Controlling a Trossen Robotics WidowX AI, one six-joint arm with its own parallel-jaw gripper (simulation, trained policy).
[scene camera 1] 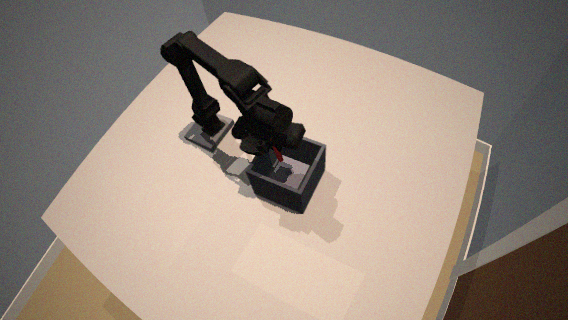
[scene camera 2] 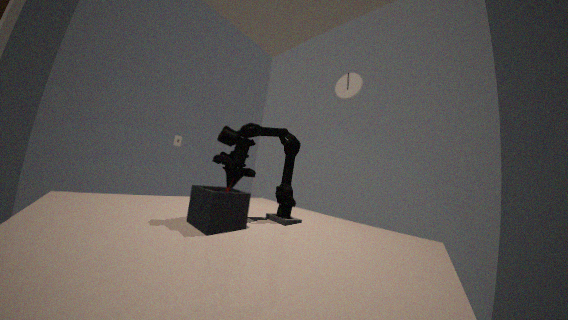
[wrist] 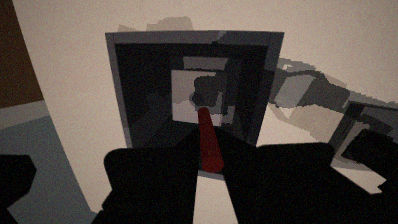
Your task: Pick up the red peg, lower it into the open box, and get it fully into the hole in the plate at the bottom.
Labels:
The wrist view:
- my gripper: 206, 132
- red peg: 211, 158
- dark box: 141, 62
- light plate: 186, 84

